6 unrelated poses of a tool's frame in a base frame.
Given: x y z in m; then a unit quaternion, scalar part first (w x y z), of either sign.
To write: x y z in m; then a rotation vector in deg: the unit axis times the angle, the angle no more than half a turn. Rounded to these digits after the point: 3 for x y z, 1 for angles.
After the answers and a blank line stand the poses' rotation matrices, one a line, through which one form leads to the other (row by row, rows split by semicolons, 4 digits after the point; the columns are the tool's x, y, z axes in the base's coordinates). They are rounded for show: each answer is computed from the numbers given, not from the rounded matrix.
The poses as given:
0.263, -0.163, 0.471, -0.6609, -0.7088, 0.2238, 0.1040
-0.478, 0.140, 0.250, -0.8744, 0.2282, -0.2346, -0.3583
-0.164, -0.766, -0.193, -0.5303, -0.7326, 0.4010, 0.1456
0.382, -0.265, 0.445, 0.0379, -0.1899, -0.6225, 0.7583
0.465, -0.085, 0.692, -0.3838, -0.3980, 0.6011, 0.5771
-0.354, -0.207, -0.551, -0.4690, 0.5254, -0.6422, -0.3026
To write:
0.263, -0.163, 0.471, 91.9, -29.0, -13.5
-0.478, 0.140, 0.250, -27.3, 28.1, 42.9
-0.164, -0.766, -0.193, 100.2, -54.8, -19.9
0.382, -0.265, 0.445, -33.4, -109.4, 133.3
0.465, -0.085, 0.692, 58.1, -87.8, -84.3
-0.354, -0.207, -0.551, -73.8, 90.2, 42.5

0.8782 -0.1798 -0.4432; -0.4547 -0.0263 -0.8903; 0.1484 0.9834 -0.1049
0.6332 -0.7336 0.2467; 0.5195 0.6391 0.5672; -0.5738 -0.2309 0.7858
0.6360 -0.4332 -0.6387; -0.7420 -0.1159 -0.6603; 0.2120 0.8938 -0.3951
-0.9250 0.1789 -0.3352; 0.2939 -0.2221 -0.9297; -0.2408 -0.9585 0.1529
-0.3886 -0.0355 -0.9207; -0.9214 0.0172 0.3883; 0.0020 0.9992 -0.0394
-0.0080 -0.9587 0.2844; -0.3910 0.2648 0.8815; -0.9204 -0.1042 -0.3769

